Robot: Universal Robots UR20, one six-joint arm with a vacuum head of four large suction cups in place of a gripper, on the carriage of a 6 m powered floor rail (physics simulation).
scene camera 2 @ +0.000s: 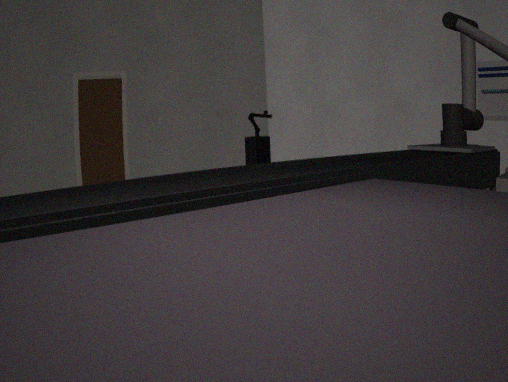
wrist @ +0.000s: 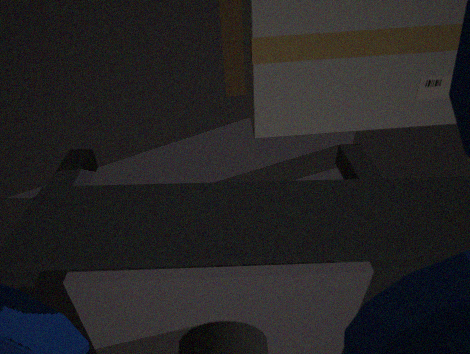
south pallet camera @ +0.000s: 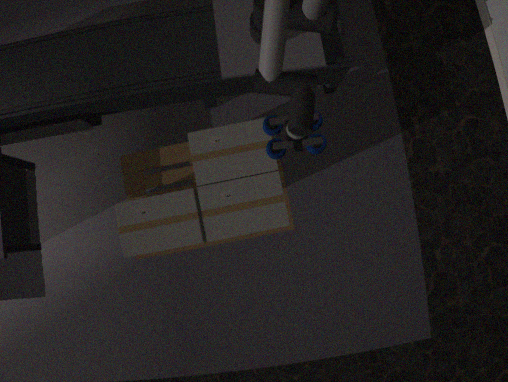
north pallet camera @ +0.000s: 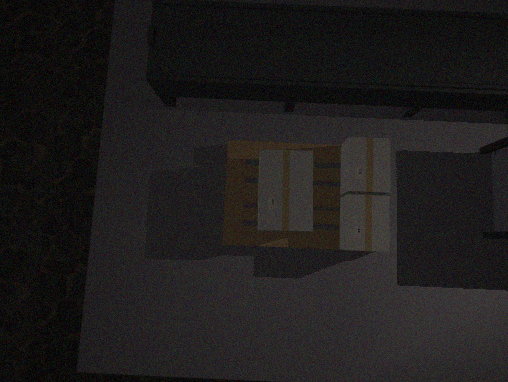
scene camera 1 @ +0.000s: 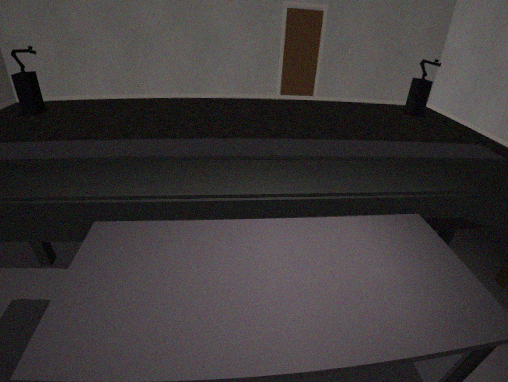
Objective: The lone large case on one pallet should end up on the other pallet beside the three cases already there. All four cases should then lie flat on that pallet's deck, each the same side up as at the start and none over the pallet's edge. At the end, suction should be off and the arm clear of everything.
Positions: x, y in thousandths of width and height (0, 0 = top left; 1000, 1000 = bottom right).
Labels:
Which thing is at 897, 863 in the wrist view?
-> My suction head.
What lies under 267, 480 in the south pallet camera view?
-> A pallet.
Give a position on a pallet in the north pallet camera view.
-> At 468, 504

